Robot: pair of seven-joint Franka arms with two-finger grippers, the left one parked.
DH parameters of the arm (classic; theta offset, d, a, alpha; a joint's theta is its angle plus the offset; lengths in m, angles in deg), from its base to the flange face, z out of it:
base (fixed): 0 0 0 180
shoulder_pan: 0 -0.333 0 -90
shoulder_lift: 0 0 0 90
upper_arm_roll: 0 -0.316 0.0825 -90
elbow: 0 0 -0.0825 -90
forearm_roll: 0 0.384 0 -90
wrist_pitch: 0 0 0.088 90
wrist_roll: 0 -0.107 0 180
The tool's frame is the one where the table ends.
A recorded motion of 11 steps. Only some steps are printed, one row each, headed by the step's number.
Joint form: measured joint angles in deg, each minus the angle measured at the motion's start. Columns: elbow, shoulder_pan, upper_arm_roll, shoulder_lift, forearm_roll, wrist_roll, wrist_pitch.
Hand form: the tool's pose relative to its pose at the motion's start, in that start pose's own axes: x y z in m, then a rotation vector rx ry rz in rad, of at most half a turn. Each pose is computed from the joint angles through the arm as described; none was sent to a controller.
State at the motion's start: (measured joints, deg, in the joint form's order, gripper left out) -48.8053 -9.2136 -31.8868 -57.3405 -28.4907 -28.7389 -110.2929
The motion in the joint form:
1: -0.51 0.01 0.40 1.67 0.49 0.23 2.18
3: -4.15 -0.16 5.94 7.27 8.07 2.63 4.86
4: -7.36 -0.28 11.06 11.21 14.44 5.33 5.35
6: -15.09 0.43 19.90 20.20 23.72 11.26 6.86
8: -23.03 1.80 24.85 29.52 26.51 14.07 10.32
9: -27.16 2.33 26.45 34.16 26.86 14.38 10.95
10: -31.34 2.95 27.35 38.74 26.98 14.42 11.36
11: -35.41 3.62 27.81 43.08 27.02 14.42 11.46
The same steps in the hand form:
1: -0.0023 0.0019 -0.0140 -0.0177 -0.0152 -0.0032
3: -0.0067 0.0221 -0.0420 -0.0214 -0.0640 0.0112
4: -0.0077 0.0459 -0.0575 -0.0103 -0.0895 0.0269
6: -0.0146 0.1082 -0.0994 -0.0053 -0.1216 0.0563
8: -0.0377 0.1630 -0.1475 -0.0411 -0.1560 0.0968
9: -0.0522 0.1829 -0.1708 -0.0577 -0.1557 0.1220
10: -0.0688 0.1977 -0.1922 -0.0696 -0.1540 0.1439
11: -0.0861 0.2089 -0.2106 -0.0775 -0.1497 0.1612

